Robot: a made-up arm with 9 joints.
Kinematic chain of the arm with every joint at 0, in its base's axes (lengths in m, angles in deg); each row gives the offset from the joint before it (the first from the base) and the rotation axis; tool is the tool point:
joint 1: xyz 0 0 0.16 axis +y
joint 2: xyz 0 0.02 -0.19 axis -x
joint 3: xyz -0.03 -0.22 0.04 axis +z
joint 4: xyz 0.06 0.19 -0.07 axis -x
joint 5: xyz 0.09 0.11 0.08 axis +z
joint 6: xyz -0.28 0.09 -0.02 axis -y
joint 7: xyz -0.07 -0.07 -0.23 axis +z
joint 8: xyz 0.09 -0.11 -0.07 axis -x
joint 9: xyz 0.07 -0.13 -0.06 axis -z
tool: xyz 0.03 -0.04 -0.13
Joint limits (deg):
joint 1: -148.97..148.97
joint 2: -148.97..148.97
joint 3: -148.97..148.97
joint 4: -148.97..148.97
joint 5: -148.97..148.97
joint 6: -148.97..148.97
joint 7: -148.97..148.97
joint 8: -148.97..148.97
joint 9: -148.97..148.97
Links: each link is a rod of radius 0.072 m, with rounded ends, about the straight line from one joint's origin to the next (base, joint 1, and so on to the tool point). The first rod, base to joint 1, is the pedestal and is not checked.
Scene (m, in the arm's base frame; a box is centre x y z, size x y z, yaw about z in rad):
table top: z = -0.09
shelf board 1: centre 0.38 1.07 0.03 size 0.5 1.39 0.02 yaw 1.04
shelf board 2: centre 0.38 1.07 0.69 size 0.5 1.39 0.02 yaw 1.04
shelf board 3: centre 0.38 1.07 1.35 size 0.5 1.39 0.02 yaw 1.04
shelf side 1: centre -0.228 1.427 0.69 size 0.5 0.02 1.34 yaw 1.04
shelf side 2: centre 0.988 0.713 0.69 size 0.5 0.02 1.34 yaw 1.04
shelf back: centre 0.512 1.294 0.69 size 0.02 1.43 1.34 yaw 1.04
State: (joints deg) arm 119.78 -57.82 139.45 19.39 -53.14 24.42 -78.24 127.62 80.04
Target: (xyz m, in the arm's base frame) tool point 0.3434 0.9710 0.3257
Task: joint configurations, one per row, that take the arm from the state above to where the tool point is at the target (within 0.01 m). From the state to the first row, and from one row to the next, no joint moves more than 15 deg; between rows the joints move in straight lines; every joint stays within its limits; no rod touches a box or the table.
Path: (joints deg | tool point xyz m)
1: 122.48 -68.26 137.65 33.21 -53.37 19.39 -84.98 117.92 71.70 | -0.7656 0.0488 0.8694
2: 125.18 -78.70 135.84 47.02 -53.60 14.36 -91.73 108.23 63.35 | -0.7320 0.3198 0.8686
3: 127.87 -89.14 134.04 60.84 -53.83 9.33 -98.47 98.53 55.01 | -0.6338 0.5752 0.7899
4: 130.57 -99.58 132.23 74.65 -54.06 4.30 -105.22 88.84 46.66 | -0.4919 0.7714 0.6291
5: 133.27 -110.02 130.43 88.47 -54.29 -0.73 -111.96 79.14 38.32 | -0.3416 0.8711 0.4008
6: 138.50 -123.00 135.02 74.61 -63.07 2.35 -108.48 80.82 52.28 | -0.0807 0.9524 0.3970
7: 143.74 -135.99 139.62 60.75 -71.86 5.44 -105.00 82.49 66.25 | 0.1534 0.9782 0.3706
8: 148.97 -148.97 144.22 46.89 -80.65 8.52 -101.52 84.17 80.22 | 0.3434 0.9710 0.3258

